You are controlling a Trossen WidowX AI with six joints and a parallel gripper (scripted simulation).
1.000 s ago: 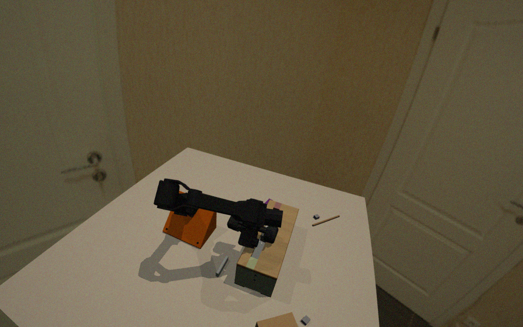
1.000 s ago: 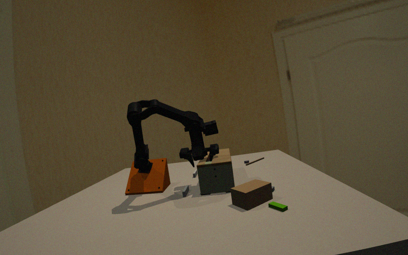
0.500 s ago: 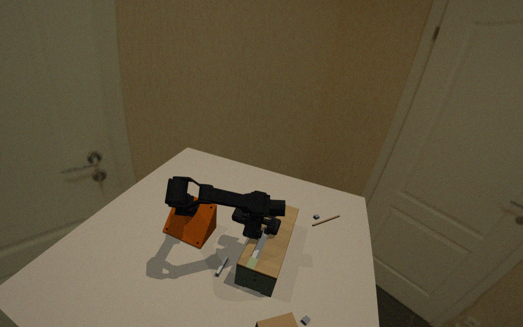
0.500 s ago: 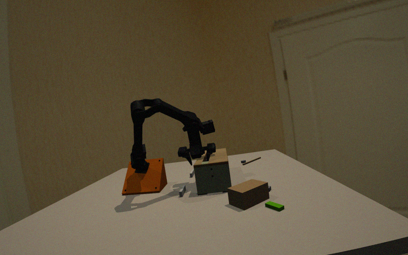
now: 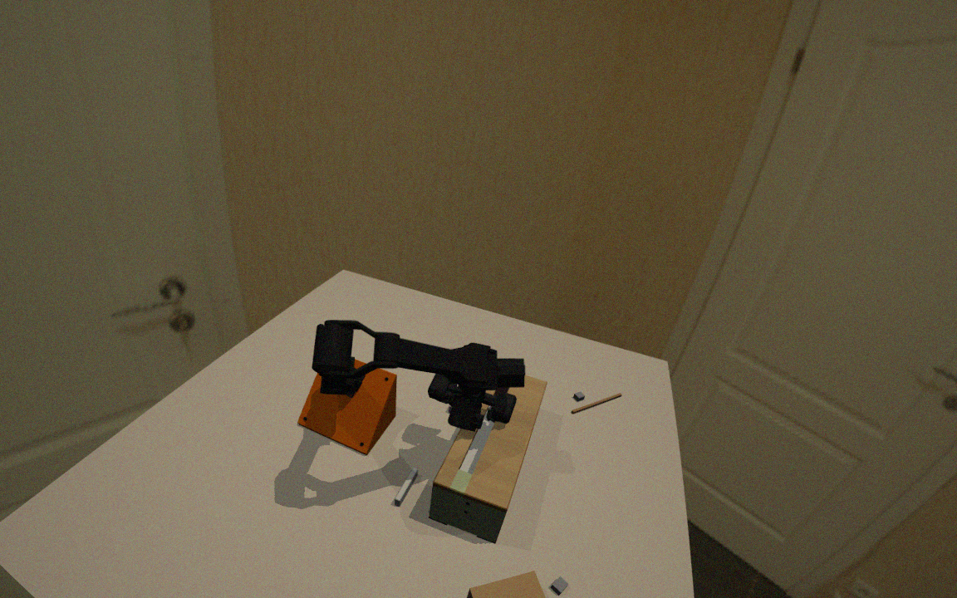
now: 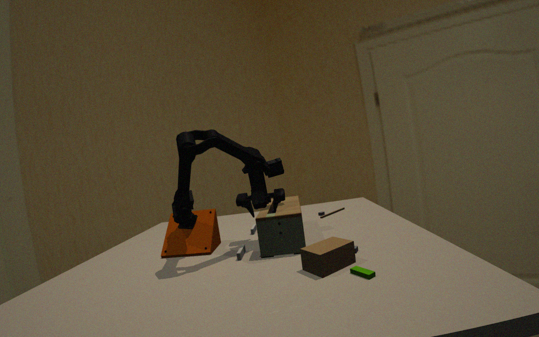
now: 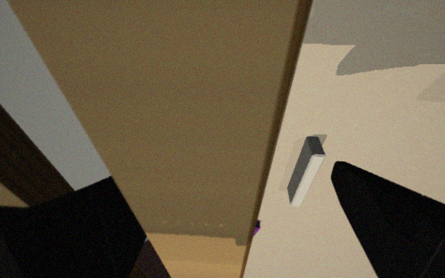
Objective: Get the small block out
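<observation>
The grey block is 50 mm ahead of my gripper tip and 30 mm to the left of it. Round my gripper tip: wood-topped box 40 mm ahead, 40 mm to the right, 20 mm below; then brown box 250 mm ahead, 330 mm to the right, 60 mm below; then brown stick 260 mm ahead, 310 mm to the left, 80 mm below.
</observation>
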